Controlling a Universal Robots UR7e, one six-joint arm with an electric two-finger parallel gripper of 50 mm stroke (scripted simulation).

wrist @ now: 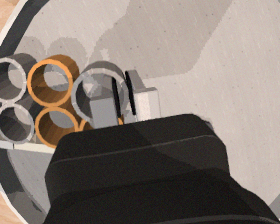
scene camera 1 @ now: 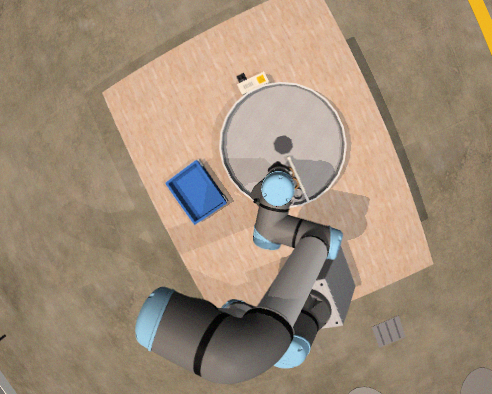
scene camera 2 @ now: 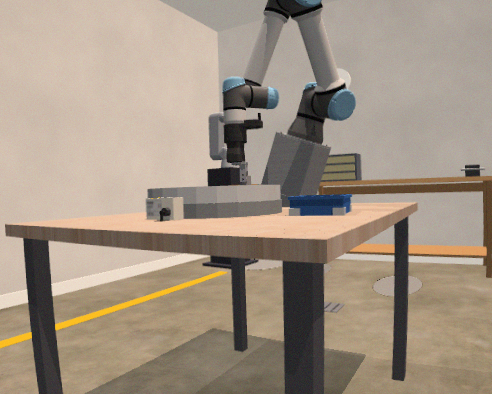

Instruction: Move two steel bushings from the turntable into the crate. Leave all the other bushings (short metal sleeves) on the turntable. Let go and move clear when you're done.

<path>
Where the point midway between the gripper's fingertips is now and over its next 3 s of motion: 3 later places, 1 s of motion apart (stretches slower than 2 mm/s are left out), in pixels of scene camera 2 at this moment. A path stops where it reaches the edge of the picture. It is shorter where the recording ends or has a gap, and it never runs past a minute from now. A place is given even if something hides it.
My gripper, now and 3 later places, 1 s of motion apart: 244, 182; 243, 178; 243, 170; 255, 164
</path>
